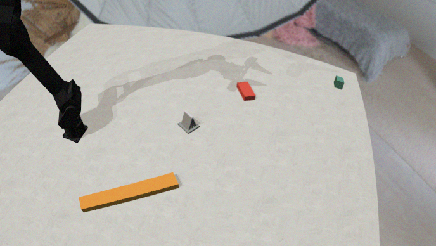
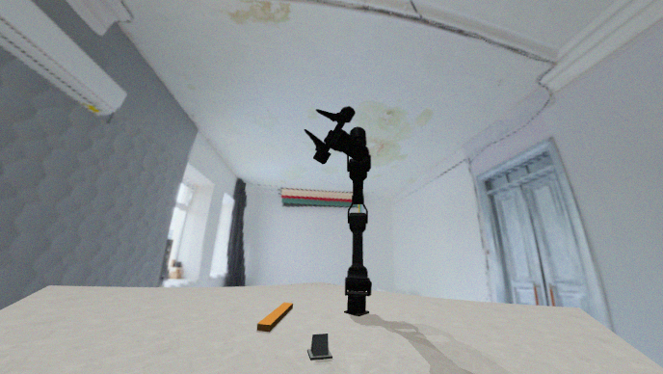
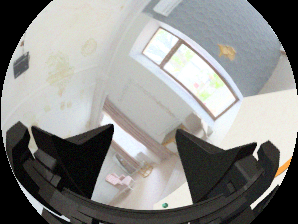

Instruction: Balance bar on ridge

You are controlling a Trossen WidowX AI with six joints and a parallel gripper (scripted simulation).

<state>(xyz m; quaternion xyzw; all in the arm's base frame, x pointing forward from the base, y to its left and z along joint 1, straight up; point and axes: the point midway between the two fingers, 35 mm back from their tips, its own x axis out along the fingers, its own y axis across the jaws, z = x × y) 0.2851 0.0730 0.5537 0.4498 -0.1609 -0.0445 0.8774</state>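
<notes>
Right now my gripper tip is 8 cm past the orange bar, 18 cm to the left of it and 55 cm above it. The rest, counted from my gripper tip: small green cube (42 cm ahead, 43 cm to the left, 55 cm below); red block (10 cm ahead, 25 cm to the left, 55 cm below).
</notes>
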